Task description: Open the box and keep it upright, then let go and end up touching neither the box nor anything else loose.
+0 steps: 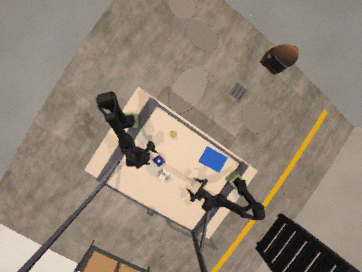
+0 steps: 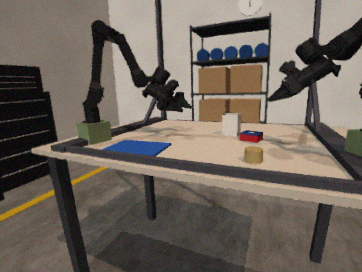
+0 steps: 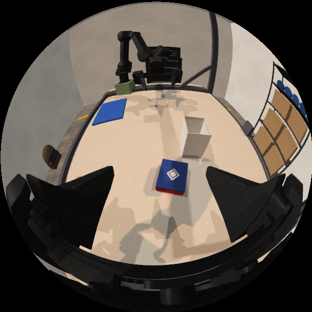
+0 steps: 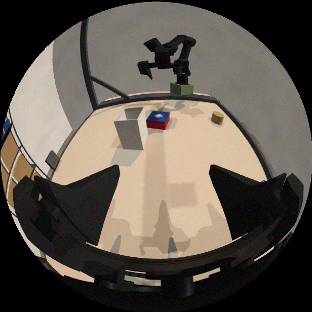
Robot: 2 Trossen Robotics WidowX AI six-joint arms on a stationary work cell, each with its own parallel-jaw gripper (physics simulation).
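Frame: origin at the left arm's base, x ahead, y left, z up, level; millimetres.
Seen in the pictures: left gripper, between the fingertips: point(image 1: 153, 158) point(image 2: 268, 100); right gripper, between the fingertips: point(image 1: 189, 182) point(image 2: 187, 109); left arm's base, origin of its link: point(image 1: 129, 120); right arm's base, origin of its link: point(image 1: 237, 182) point(image 2: 93, 121).
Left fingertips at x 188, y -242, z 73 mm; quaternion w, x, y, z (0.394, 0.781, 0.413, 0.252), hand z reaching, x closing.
Pixels of each thing's top centre, then the offset from my left fingertips to it. "*": a spot on its surface instead.
- white diamond mark, a spot on its surface: point(image 2: 251, 136) * 133 mm down, 47 mm ahead, 24 mm right
- gold cylinder, centre of its top: point(image 2: 253, 148) point(image 1: 173, 134) 119 mm down, 128 mm ahead, 163 mm left
- flat blue mat, centre of its top: point(image 2: 136, 146) point(image 1: 213, 159) 146 mm down, 475 mm ahead, 25 mm right
A white, open-topped upright box point(image 1: 163, 174) point(image 2: 231, 124) point(image 3: 196, 144) point(image 4: 131, 134) stands on the table. A low red block-like box or lid with a blue top and a white diamond mark point(image 1: 158, 160) point(image 2: 251, 136) point(image 3: 172, 175) point(image 4: 158, 120) lies flat beside it, blue side up. I cannot tell whether the blue top is a separate part. My left gripper point(image 2: 272, 97) point(image 3: 161, 171) is open and empty, raised above and back from the red and blue piece, apart from it. My right gripper point(image 2: 187, 107) point(image 4: 165, 169) is open and empty, in the air well away from both.
A gold cylinder point(image 1: 173, 134) point(image 2: 253, 155) point(image 4: 217, 118) stands on the table, apart from the boxes. A flat blue mat point(image 1: 213, 159) point(image 2: 137, 147) point(image 3: 110, 111) lies near the right arm's base. Dark rails run along the table edges.
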